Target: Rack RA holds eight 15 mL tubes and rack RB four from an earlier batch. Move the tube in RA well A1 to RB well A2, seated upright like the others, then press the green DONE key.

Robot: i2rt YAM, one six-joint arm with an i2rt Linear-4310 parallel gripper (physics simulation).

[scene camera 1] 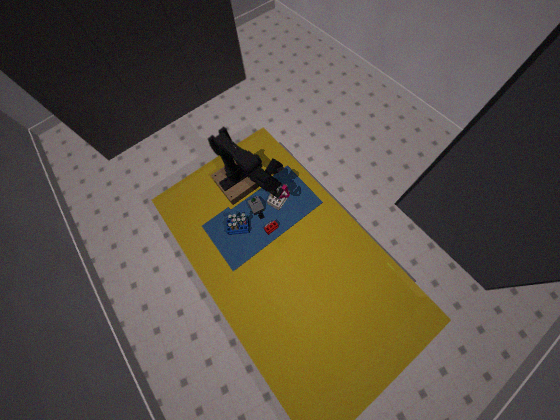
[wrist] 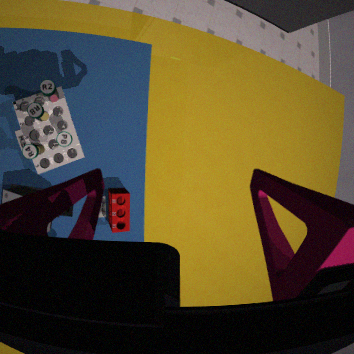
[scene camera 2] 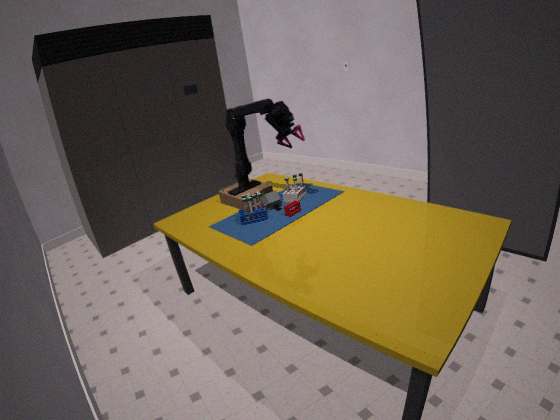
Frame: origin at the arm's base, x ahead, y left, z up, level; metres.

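Seen in the pictures: gripper, fingertip midpoint: [scene camera 1: 283, 191] [wrist: 176, 176] [scene camera 2: 297, 144]; arm's base at its link origin: [scene camera 1: 235, 178] [scene camera 2: 244, 188].
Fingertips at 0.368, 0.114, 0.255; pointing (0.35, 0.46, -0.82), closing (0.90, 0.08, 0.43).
Observation:
Pixels of each thing's top centre, then the offset from my fingertips to it, as dx, dy, dz. "*": a spot on its surface instead. Level surfaces: height alone.
- white rack RB at its top centre: [wrist: 47, 129] [scene camera 2: 294, 189] [scene camera 1: 278, 195] -0.112, +0.033, -0.272
- grey box at its top centre: [wrist: 21, 218] [scene camera 2: 269, 191] [scene camera 1: 254, 201] -0.153, -0.109, -0.238
- small green spot at a spot on its surface: [scene camera 1: 254, 199] * -0.173, -0.099, -0.255
- small red rack at its top centre: [wrist: 120, 212] [scene camera 2: 291, 203] [scene camera 1: 271, 226] +0.020, -0.115, -0.272
- blue mat at its surface level: dz -0.322
- yellow table at its surface level: dz -0.325
The blue rack RA [scene camera 1: 238, 231] [scene camera 2: 254, 218] holds several upright tubes with pale-topped green caps; its well labels are too small to read. The white rack RB [scene camera 1: 276, 201] [scene camera 2: 294, 194] [wrist: 75, 144] holds several upright capped tubes, spread among empty wells. The grey box [scene camera 1: 257, 205] [scene camera 2: 271, 201] between the racks bears a small green spot [scene camera 1: 254, 199], perhaps the DONE key; its label is unreadable. My gripper [scene camera 1: 284, 191] [scene camera 2: 292, 136] [wrist: 176, 176] is open and empty, high above the table, with RB to the left of its fingers in the wrist view.
A small red rack [scene camera 1: 271, 227] [scene camera 2: 292, 209] [wrist: 125, 207] stands on the blue mat [scene camera 1: 235, 257] [scene camera 2: 250, 236] [wrist: 117, 65] beside the grey box. The arm's wooden base [scene camera 1: 242, 193] [scene camera 2: 230, 199] stands behind the mat on the yellow table [scene camera 1: 325, 300] [scene camera 2: 375, 255] [wrist: 210, 115]. Dark cabinets stand beyond the table.

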